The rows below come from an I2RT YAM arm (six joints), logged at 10 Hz.
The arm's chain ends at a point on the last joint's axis. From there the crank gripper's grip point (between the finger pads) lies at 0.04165 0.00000 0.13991 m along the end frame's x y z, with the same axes.
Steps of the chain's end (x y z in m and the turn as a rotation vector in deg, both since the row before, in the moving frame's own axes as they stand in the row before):
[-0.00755, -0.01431, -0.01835, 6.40, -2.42, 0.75]
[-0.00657, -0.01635, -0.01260, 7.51, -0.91, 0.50]
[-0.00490, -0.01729, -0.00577, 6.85, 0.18, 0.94]
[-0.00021, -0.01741, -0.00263, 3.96, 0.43, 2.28]
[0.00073, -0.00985, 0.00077, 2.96, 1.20, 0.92]
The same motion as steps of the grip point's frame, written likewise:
[-0.01338, -0.02949, -0.01756, 6.40, -2.42, 0.75]
[-0.00871, -0.03433, -0.01313, 7.51, -0.91, 0.50]
[-0.00433, -0.03328, -0.00686, 6.85, 0.18, 0.94]
[0.00100, -0.02538, -0.00322, 3.96, 0.43, 2.28]
[0.00370, -0.01636, -0.00030, 2.96, 1.20, 0.92]

